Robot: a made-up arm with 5 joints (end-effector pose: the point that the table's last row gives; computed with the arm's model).
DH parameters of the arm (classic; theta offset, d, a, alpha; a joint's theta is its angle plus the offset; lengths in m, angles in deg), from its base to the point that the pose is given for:
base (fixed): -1.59 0 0.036 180
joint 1: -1.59 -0.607 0.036 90
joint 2: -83.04 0 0.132 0
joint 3: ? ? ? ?
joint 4: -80.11 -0.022 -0.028 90
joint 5: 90 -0.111 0.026 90
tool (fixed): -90 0.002 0 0
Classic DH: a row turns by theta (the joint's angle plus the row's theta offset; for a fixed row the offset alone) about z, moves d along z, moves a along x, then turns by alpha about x.
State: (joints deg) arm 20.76 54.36 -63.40 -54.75 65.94
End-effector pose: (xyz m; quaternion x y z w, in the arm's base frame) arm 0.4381 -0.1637 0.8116 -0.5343 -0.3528 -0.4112 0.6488
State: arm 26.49 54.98 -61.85 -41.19 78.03
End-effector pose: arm 0.4372 -0.2173 0.7733 -0.6322 -0.1762 -0.4121 0.6320
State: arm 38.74 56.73 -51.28 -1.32 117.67
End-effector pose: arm 0.3735 -0.3132 0.6210 -0.8005 0.3012 -0.1424 0.4981
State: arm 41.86 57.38 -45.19 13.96 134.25
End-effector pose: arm 0.3313 -0.3176 0.5642 -0.8068 0.4027 0.0594 0.4281
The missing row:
joint 3: 73.15 0 0.1979 0
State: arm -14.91 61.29 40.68 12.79 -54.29
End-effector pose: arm 0.1345 0.0165 0.3597 0.1466 0.7751 -0.3188 0.5255
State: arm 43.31 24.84 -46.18 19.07 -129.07
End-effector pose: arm 0.2895 -0.2949 0.8171 0.8358 -0.3410 -0.1420 0.4061
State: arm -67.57 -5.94 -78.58 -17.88 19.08
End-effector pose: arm 0.0456 0.0308 1.0521 0.3411 -0.6965 0.2363 0.5854
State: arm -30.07 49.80 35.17 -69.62 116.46
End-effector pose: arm 0.3034 0.1171 0.4084 -0.8320 -0.1507 0.2450 0.4745
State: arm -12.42 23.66 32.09 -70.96 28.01
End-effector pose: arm 0.3854 0.0779 0.5706 -0.2246 -0.1536 0.0722 0.9596
